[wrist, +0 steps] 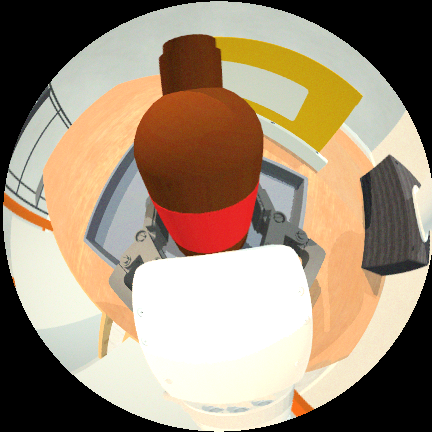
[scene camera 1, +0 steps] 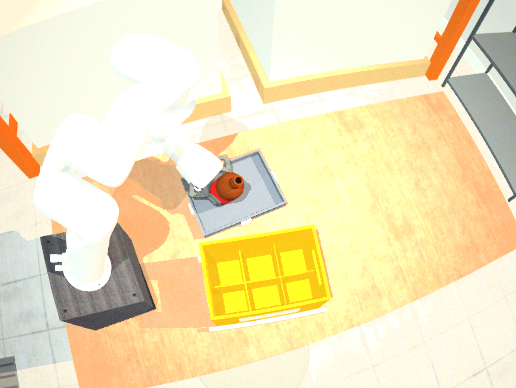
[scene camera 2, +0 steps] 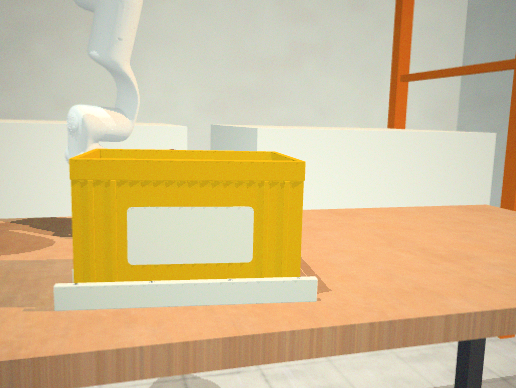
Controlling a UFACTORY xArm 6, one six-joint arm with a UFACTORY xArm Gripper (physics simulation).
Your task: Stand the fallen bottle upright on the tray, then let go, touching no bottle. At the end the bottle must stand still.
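Frame: origin at the arm's base, x back, y right, z up, level; centimetres.
Where they show: arm's base at its link origin: (scene camera 1: pixel 86 267).
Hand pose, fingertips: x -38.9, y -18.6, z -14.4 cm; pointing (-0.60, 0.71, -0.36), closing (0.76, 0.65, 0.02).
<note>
Each offset is from my fingertips to the top centre of the thing. "spot": to the spot under its first point.
The brown bottle {dz +12.6, dx -0.3, dy +0.1 cm} (scene camera 1: pixel 230 187) (wrist: pixel 200 150) with a red label stands upright, or nearly so, with its neck up, over the grey tray {spot: dz -3.5, dx -11.3, dy -1.9 cm} (scene camera 1: pixel 266 186) (wrist: pixel 118 212). Its base is hidden, so I cannot tell whether it touches the tray floor. My gripper (scene camera 1: pixel 223 190) (wrist: pixel 204 192) is shut on the bottle, with one finger on each side around the red label. In scene camera 2 a tiny dark bit of the bottle's top {spot: dz +12.5, dx -1.9, dy +1.4 cm} (scene camera 2: pixel 172 149) shows above the crate's rim; the tray and the fingers are hidden there.
A yellow crate {dz +13.5, dx -3.3, dy +26.8 cm} (scene camera 1: pixel 265 301) (scene camera 2: pixel 187 171) (wrist: pixel 330 107) with several compartments stands beside the tray, a white strip {spot: dz -1.1, dx -2.5, dy +36.7 cm} (scene camera 1: pixel 267 320) (scene camera 2: pixel 185 294) along its outer side. The dark arm base (scene camera 1: pixel 107 300) (wrist: pixel 395 225) stands at the table's left in scene camera 1.
</note>
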